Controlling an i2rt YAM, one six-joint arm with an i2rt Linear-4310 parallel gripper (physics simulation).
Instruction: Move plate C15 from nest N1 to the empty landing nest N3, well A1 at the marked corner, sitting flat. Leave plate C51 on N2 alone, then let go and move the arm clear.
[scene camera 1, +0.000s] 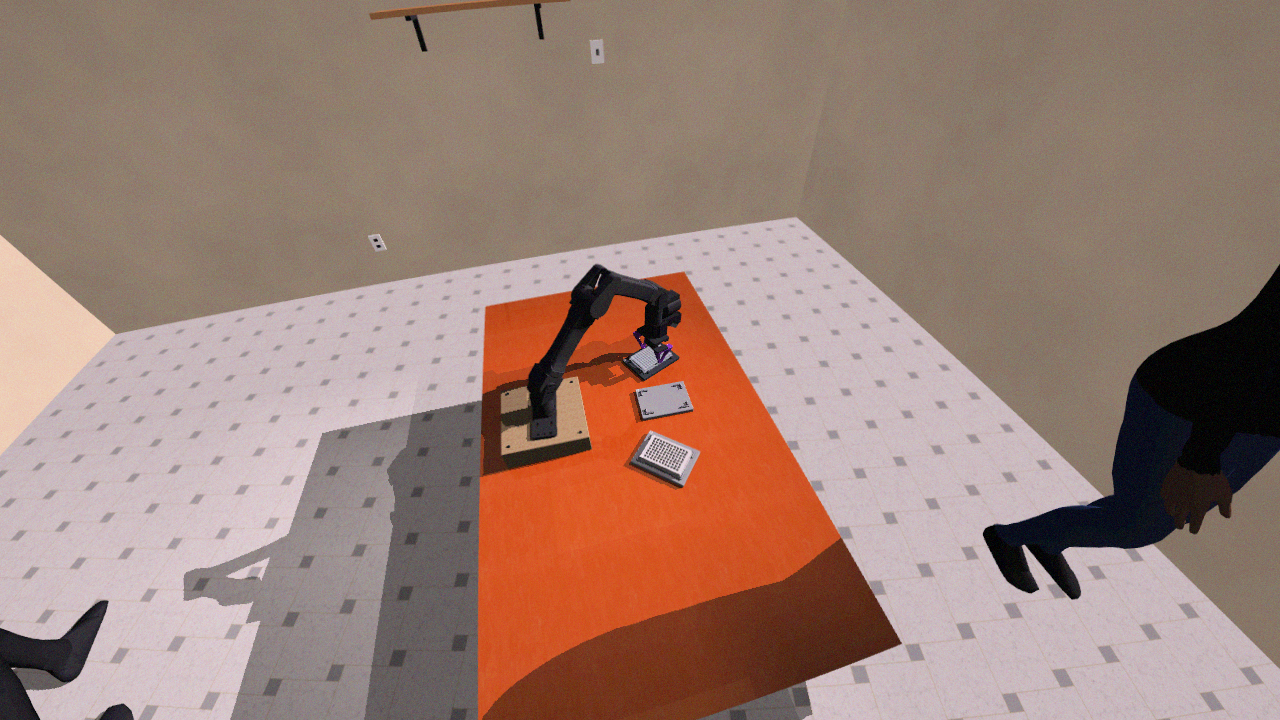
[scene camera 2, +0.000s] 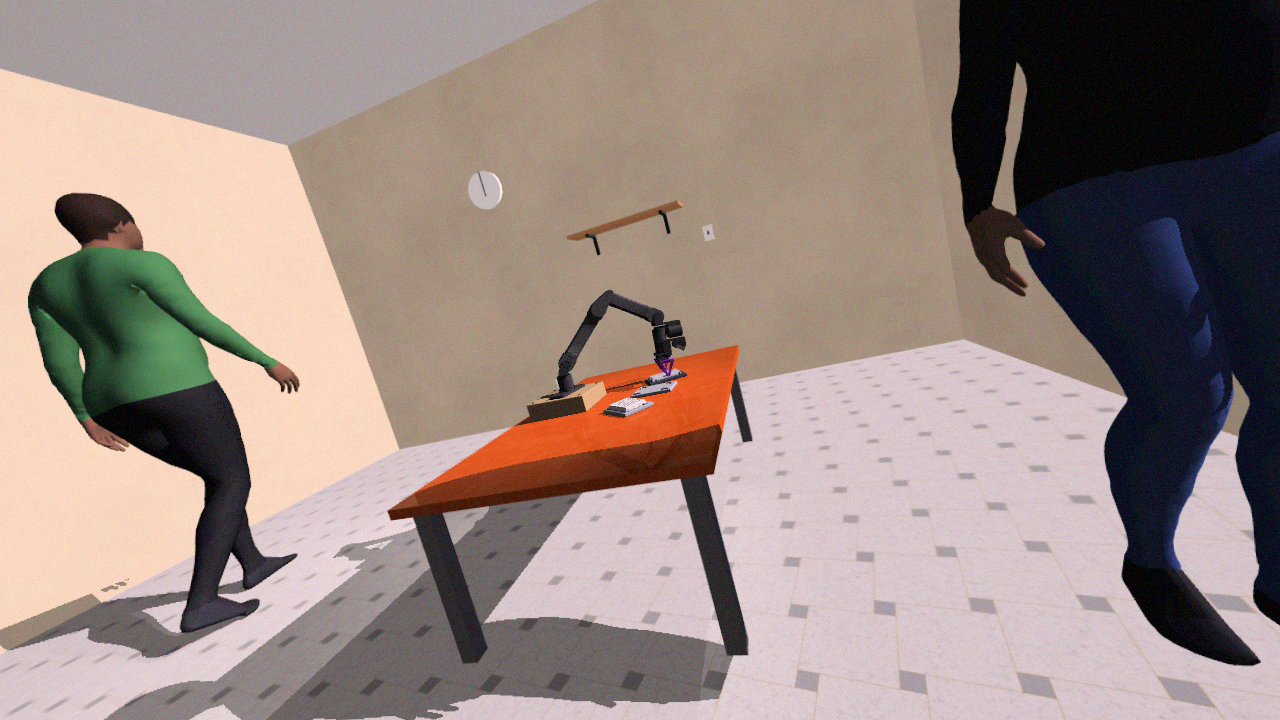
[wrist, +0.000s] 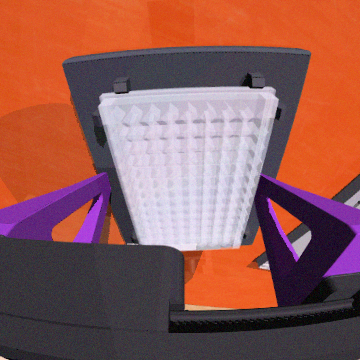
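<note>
A clear, whitish well plate (scene camera 1: 642, 360) (wrist: 190, 165) lies in a dark nest (wrist: 185, 65) at the table's far end. My gripper (scene camera 1: 654, 351) (scene camera 2: 666, 369) (wrist: 181, 180) is open over this plate, one purple finger at each long side. A flat grey nest (scene camera 1: 664, 400) (scene camera 2: 654, 390) with corner brackets is empty in the middle of the row. A white well plate (scene camera 1: 666, 454) (scene camera 2: 626, 404) sits on a grey nest (scene camera 1: 682, 482) nearest the wooden base. I cannot read the plate and nest labels or the A1 marks. The near end of the clear plate is partly hidden by my gripper body.
The arm stands on a wooden base block (scene camera 1: 572, 438) (scene camera 2: 546, 411) on the orange table (scene camera 1: 572, 555) (scene camera 2: 537, 456). A corner of the middle nest (wrist: 302, 245) shows behind the right finger in the wrist view. Two people (scene camera 2: 125, 322) (scene camera 2: 1154, 295) are on the floor beyond the table's sides.
</note>
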